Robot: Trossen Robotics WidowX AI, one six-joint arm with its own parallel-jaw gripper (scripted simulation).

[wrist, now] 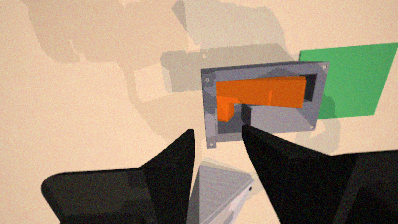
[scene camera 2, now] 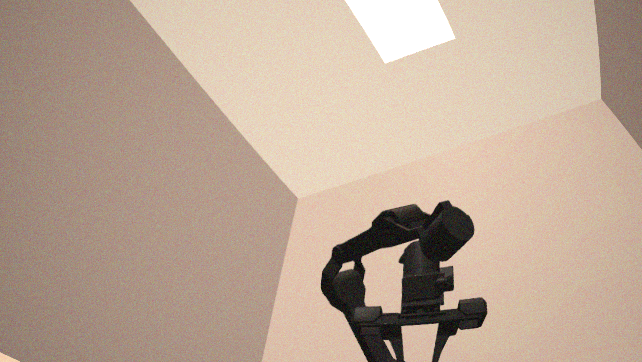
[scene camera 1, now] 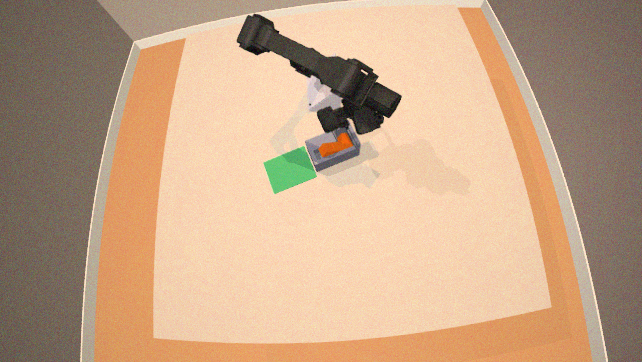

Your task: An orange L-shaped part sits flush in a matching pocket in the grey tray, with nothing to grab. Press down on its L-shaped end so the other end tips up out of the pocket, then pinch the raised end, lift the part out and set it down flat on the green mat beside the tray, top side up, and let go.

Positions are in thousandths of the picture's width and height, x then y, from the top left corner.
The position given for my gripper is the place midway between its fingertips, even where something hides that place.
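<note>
My gripper (scene camera 1: 551,347) is in sight, and the wrist view shows me that same gripper (wrist: 546,592) as well. There is also an orange L-shaped part (wrist: 725,408), though in scene camera 2 the part is out of frame.
</note>
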